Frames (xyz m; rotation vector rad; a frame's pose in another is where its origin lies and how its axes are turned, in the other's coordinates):
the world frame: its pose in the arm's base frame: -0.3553 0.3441 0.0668 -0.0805 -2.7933 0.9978
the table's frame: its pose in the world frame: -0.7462 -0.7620 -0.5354 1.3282 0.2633 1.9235
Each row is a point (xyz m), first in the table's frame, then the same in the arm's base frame.
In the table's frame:
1: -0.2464 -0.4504 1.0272
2: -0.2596 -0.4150 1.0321
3: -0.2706 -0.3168 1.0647
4: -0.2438 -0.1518 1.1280
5: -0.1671 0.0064 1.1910
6: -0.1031 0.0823 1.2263
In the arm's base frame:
1: -0.6452 0.0298 1.0689
2: -0.6370 -0.0058 1.0797
3: -0.6314 -0.1096 1.0832
4: -0.6286 -0.2839 1.0434
5: -0.6268 -0.4480 0.9543
6: -0.6300 -0.5266 0.8842

